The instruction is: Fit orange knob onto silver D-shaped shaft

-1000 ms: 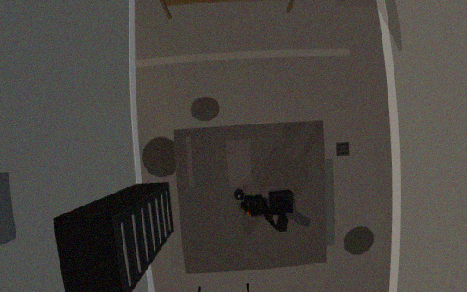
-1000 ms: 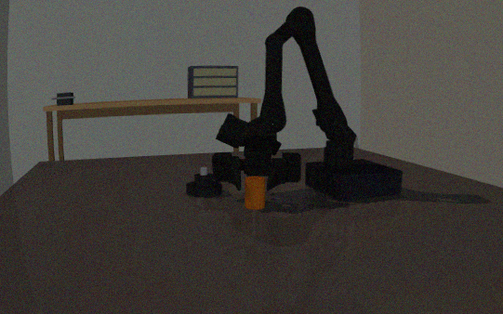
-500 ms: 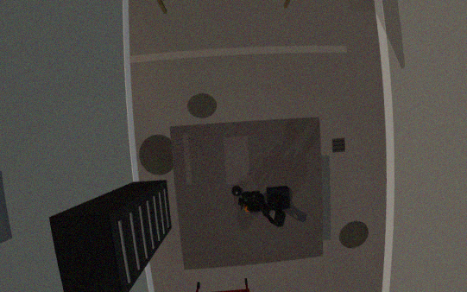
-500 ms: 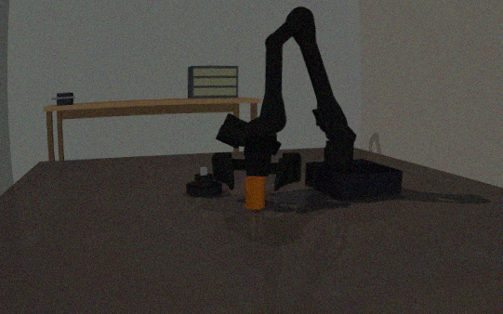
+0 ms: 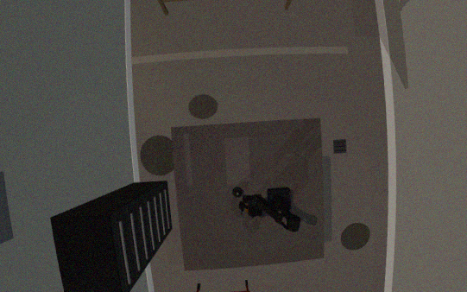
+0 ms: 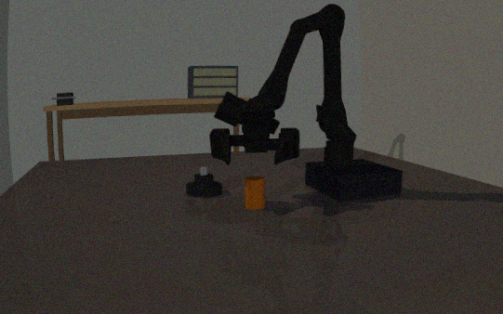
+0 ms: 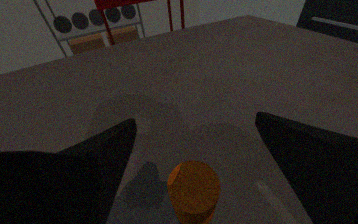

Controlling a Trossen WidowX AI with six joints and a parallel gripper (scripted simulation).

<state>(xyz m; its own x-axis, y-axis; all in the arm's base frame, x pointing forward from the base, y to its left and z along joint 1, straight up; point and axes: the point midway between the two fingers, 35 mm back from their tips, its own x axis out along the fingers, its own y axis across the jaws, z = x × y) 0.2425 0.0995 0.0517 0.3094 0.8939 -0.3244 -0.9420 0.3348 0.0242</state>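
Now: gripper tip 50 mm above the orange knob, 30 mm to the left of it and 10 mm past it. Also, from my gripper tip: dark round pedestal 170 mm to the right, 70 mm below, 70 mm ahead.
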